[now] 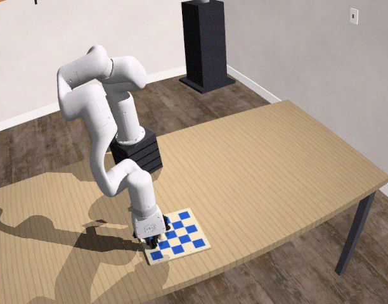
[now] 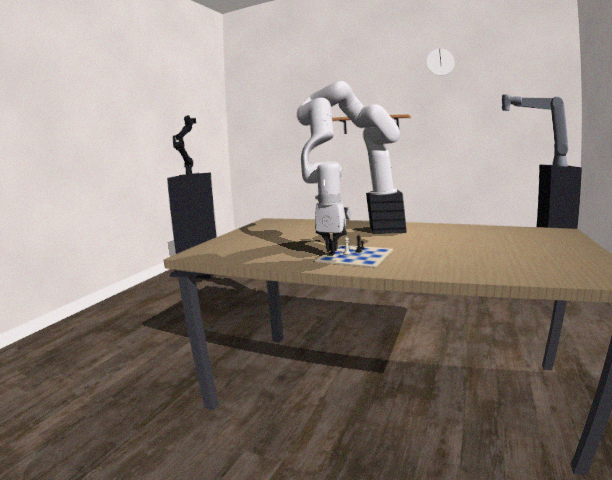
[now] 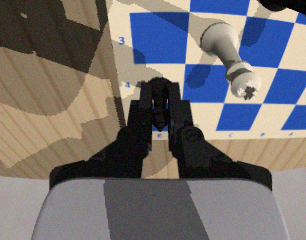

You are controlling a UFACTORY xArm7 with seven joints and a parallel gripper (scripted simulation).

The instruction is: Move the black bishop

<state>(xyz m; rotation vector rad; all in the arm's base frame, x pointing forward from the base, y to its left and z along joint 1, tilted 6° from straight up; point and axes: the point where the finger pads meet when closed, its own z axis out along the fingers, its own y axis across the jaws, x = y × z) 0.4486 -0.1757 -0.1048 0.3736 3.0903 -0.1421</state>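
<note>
The white piece is 50 mm to the left of my hand, 30 mm behind it and 10 mm below it. The rest, counted from my hand: blue-and-cream chessboard: 80 mm to the left, 40 mm below, 20 mm behind; tall black piece: 90 mm to the left, 60 mm behind, 10 mm below.
</note>
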